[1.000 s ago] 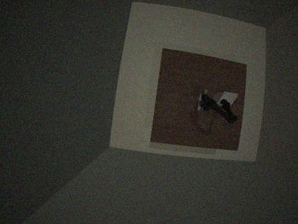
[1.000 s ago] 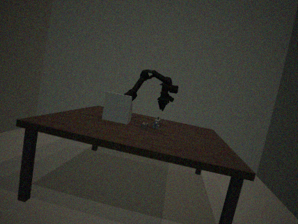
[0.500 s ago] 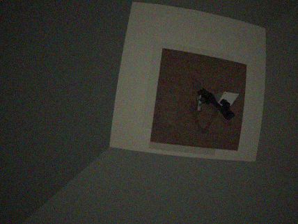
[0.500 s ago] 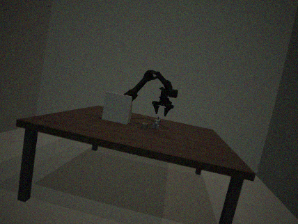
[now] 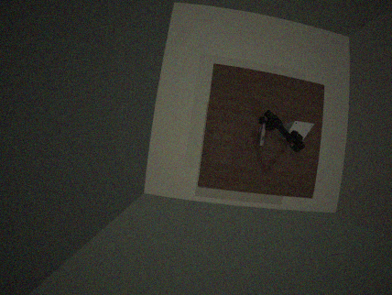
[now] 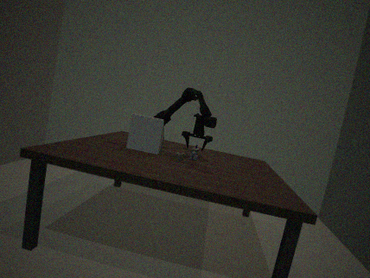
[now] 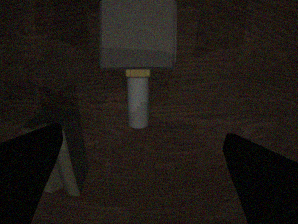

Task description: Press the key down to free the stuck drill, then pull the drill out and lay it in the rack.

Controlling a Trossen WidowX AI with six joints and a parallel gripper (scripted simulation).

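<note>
Now: the yellow drill 60 mm to the left of my gripper tip, 20 mm below it and 10 mm behind it. Also, from my gripper tip: pale grey rack: 70 mm behind, 60 mm to the right, 50 mm below.
</note>
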